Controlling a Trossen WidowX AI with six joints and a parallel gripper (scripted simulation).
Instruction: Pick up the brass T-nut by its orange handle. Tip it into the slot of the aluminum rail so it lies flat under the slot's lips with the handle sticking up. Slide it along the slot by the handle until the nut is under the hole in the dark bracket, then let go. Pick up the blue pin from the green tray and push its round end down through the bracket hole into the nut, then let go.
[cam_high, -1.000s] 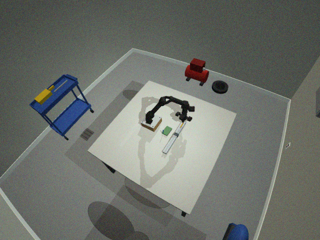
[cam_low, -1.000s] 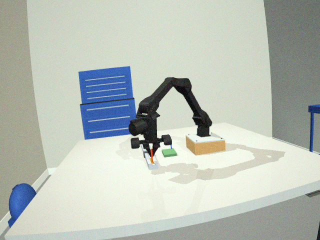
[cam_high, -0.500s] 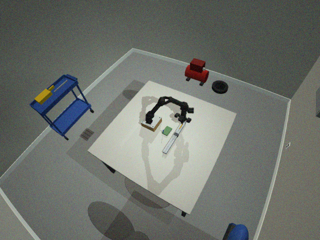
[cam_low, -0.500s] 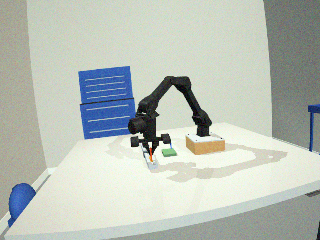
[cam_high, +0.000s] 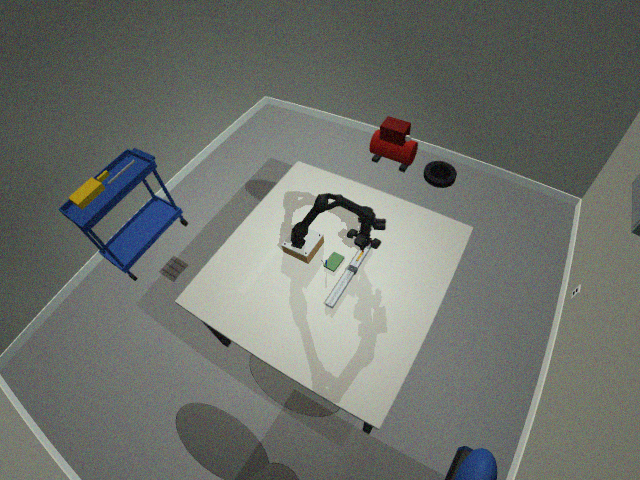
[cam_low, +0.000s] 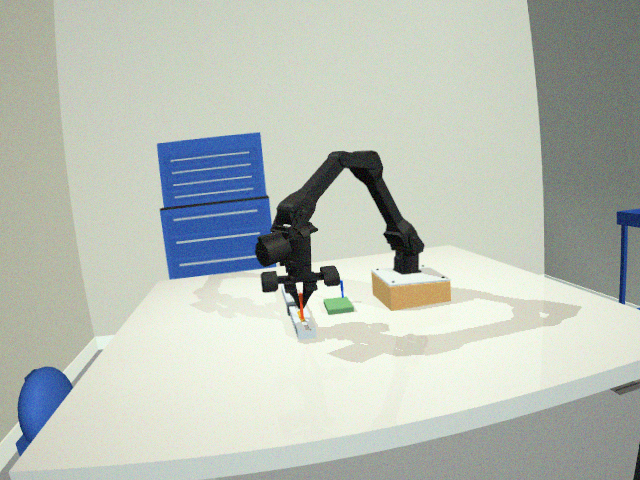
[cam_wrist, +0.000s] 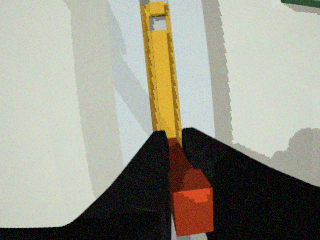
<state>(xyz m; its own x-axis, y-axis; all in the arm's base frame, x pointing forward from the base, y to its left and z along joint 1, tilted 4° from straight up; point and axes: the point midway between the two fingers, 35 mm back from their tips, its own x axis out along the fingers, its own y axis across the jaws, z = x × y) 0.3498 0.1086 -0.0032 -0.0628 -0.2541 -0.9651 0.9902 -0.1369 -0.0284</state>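
My gripper tip is 160 mm past the blue pin, 140 mm to the left of it and 20 mm above it. The rest, counted from my gripper tip: aluminum rail: 130 mm to the right, 30 mm below, 10 mm behind; green tray: 140 mm behind, 120 mm to the right, 40 mm below.
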